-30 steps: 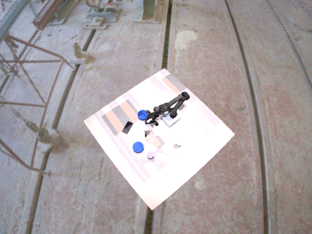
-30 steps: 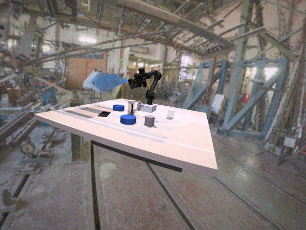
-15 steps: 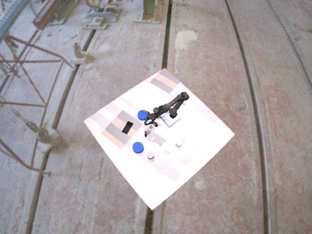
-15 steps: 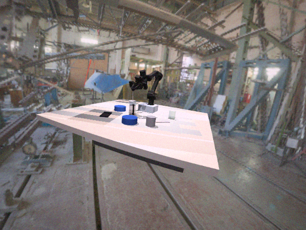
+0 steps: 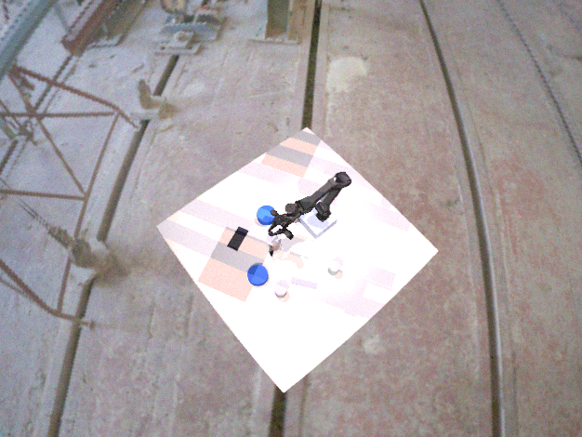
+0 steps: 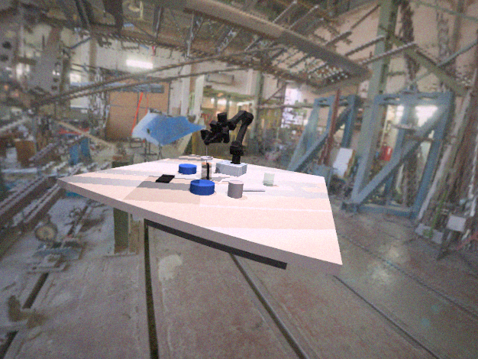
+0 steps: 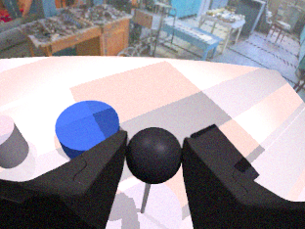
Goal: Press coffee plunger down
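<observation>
Now: gripper tip 10 mm past the coffee press, 10 mm to the right of it and 120 mm above it. Round my gripper tip: pale cup (210 mm behind, 330 mm to the left, 190 mm below); flat black tile (120 mm ahead, 180 mm to the right, 220 mm below).
</observation>
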